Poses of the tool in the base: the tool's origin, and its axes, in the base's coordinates. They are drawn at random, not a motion.
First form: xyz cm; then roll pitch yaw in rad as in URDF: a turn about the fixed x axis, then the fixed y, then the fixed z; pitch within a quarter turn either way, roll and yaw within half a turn.
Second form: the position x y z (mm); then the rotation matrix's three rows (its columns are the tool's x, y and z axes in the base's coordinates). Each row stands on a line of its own. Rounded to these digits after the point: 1 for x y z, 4 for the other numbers.
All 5 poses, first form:
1: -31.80 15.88 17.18 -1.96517 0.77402 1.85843
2: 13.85 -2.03 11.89 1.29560 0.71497 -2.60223
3: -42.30 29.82 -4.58 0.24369 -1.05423 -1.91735
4: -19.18 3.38 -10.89 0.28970 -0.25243 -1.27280
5: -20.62 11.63 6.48 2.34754 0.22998 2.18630
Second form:
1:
-318.0 158.8 171.8
-0.2029 0.5515 -0.8091
0.6857 -0.5098 -0.5195
-0.6990 -0.6602 -0.2748

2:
138.5 -20.3 118.9
-0.6479 -0.4018 -0.6471
-0.3878 -0.5572 0.7343
-0.6556 0.7267 0.2052

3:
-423.0 298.2 -45.8
-0.1678 0.9840 0.0597
-0.4645 -0.1323 0.8756
0.8695 0.1192 0.4793

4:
-191.8 33.8 -108.9
0.2843 0.8951 -0.3433
-0.9256 0.3496 0.1449
0.2498 0.2766 0.9280

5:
-206.2 116.3 64.8
-0.5622 0.4785 0.6746
0.7950 0.5375 0.2813
-0.2280 0.6944 -0.6825

